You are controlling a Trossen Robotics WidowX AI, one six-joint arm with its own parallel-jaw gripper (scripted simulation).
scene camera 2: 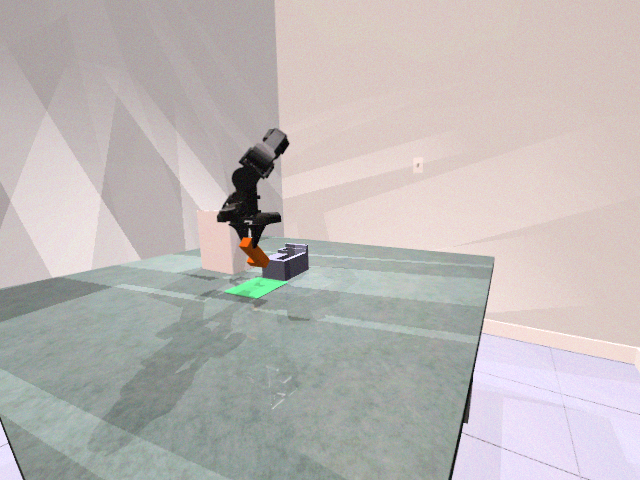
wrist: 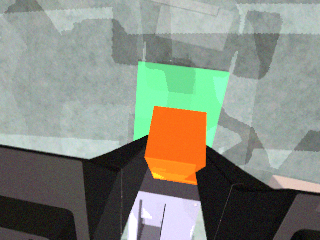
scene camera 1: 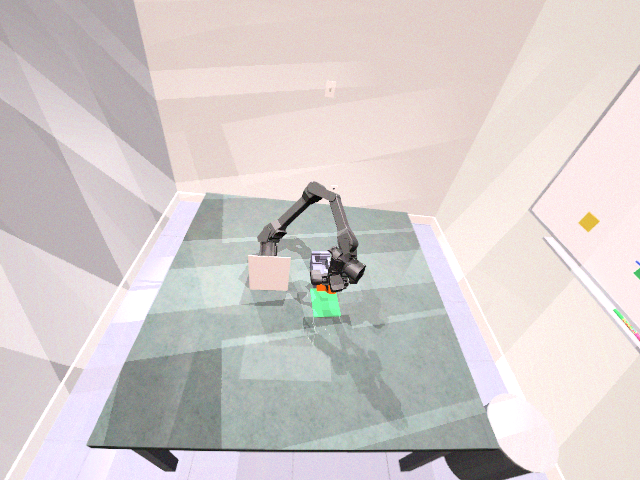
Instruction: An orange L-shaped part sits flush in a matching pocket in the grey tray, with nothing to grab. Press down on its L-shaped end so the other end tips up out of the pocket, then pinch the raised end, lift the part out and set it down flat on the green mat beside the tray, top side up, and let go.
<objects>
my gripper: holds an orange L-shaped part [wrist: 176, 147]
</objects>
